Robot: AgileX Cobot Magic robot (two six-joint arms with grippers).
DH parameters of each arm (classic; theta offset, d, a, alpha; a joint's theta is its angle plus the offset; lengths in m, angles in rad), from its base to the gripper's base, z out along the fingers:
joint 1: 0 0.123 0 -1.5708
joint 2: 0.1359 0 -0.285 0
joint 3: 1.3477 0 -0.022 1.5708
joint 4: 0 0.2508 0 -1.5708
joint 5: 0 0 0.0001 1.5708
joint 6: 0 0.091 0 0
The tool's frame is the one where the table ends.
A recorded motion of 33 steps. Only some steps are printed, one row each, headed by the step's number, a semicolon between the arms.
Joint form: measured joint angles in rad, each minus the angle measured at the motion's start. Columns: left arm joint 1, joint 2, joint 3, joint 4, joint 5, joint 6; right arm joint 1, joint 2, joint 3, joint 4, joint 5, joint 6.
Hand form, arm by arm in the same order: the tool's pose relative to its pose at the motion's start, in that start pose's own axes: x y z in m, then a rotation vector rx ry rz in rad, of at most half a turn. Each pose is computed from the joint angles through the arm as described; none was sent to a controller.
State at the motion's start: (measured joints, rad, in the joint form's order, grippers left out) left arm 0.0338 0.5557 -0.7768 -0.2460 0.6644 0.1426; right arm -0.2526 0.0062 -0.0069 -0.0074 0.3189 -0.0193
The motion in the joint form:
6: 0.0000 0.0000 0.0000 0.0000 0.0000 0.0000; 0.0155 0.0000 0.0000 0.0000 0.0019 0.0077
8: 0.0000 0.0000 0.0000 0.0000 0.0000 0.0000; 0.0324 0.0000 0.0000 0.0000 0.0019 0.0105
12: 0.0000 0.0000 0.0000 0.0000 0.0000 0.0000; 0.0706 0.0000 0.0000 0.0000 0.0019 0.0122
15: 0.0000 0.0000 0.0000 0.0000 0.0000 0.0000; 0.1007 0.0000 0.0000 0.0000 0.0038 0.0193
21: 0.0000 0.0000 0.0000 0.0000 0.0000 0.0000; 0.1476 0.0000 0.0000 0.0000 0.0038 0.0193
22: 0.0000 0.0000 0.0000 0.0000 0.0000 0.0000; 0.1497 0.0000 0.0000 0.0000 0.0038 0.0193
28: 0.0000 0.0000 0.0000 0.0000 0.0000 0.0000; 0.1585 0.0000 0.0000 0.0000 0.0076 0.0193
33: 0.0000 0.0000 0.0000 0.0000 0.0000 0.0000; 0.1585 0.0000 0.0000 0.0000 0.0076 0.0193
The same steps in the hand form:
6: 0.0000 0.0000 0.0000 0.0000 0.0000 0.0000; 0.0002 0.0008 0.0000 -0.0151 0.0016 0.0041
8: 0.0000 0.0000 0.0000 0.0000 0.0000 0.0000; 0.0001 0.0018 0.0000 -0.0316 0.0012 0.0031
12: 0.0000 0.0000 0.0000 0.0000 0.0000 0.0000; 0.0001 0.0038 -0.0001 -0.0687 0.0005 -0.0040
15: 0.0000 0.0000 0.0000 0.0000 0.0000 0.0000; 0.0003 0.0055 -0.0003 -0.0980 0.0021 -0.0040
21: 0.0000 0.0000 0.0000 0.0000 0.0000 0.0000; 0.0003 0.0080 -0.0006 -0.1436 0.0013 -0.0148
22: 0.0000 0.0000 0.0000 0.0000 0.0000 0.0000; 0.0003 0.0081 -0.0006 -0.1457 0.0013 -0.0153
28: 0.0000 0.0000 0.0000 0.0000 0.0000 0.0000; 0.0006 0.0086 -0.0007 -0.1542 0.0049 -0.0176
33: 0.0000 0.0000 0.0000 0.0000 0.0000 0.0000; 0.0006 0.0086 -0.0007 -0.1542 0.0049 -0.0176

